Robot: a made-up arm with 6 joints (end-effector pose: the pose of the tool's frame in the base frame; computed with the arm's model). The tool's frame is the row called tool. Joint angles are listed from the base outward.
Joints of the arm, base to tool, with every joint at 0 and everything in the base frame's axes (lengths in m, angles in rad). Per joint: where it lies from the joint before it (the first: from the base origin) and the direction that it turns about. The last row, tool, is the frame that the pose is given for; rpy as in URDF.
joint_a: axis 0 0 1 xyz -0.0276 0.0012 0.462
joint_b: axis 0 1 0 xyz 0.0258 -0.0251 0.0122
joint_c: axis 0 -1 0 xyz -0.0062 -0.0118 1.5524
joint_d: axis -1 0 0 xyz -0.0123 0.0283 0.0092
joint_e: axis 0 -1 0 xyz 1.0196 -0.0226 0.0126
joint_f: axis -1 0 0 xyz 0.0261 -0.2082 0.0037
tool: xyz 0.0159 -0.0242 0.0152 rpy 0 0 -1.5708
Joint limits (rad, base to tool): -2.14..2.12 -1.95..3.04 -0.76..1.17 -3.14..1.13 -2..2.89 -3.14..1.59
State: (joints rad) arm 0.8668 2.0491 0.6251 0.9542 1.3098 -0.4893
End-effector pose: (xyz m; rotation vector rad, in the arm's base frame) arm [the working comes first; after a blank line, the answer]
Working (the frame after each row of the table, in the pose's form):
after joint_a: -0.0276 0.0012 0.4620 0.0000 0.0000 0.8668
after joint_b: 0.0082 0.0046 0.4742 -0.8788 1.8991 0.5343
after joint_c: 0.9111 1.0497 -0.2348 -0.6143 1.3275 0.7118
after joint_d: 0.8943 1.0736 -0.2213 -1.3618 0.9271 1.3507
after joint_e: 1.0094 1.2049 -1.2262 -0.2434 0.0160 1.7977
after joint_f: 1.2037 1.2806 -1.2023 0.1072 0.4497 1.7352

1.2273 1.3030 -1.1996 -0.2127 0.3458 0.1887
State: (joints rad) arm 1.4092 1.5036 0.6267 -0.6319 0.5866 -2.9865
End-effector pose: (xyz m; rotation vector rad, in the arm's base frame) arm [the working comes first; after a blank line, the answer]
Working (the frame after each row of the table, in the pose's form):
after joint_a: -0.0276 0.0012 0.4620 0.0000 0.0000 1.4092
after joint_b: 0.0013 0.0226 0.4742 -1.0442 1.2282 1.1169
after joint_c: 0.2621 1.5490 0.5846 -0.6150 0.7234 1.3116
after joint_d: 0.2341 1.5528 0.6000 -0.1031 1.0737 1.0019
after joint_e: 0.3639 2.1898 -0.1859 0.1834 0.5359 0.9497
after joint_f: 0.5285 2.0910 -0.2706 -2.6516 -1.4553 0.6783

0.5107 2.1148 -0.2842 -0.7754 -2.6620 0.3977
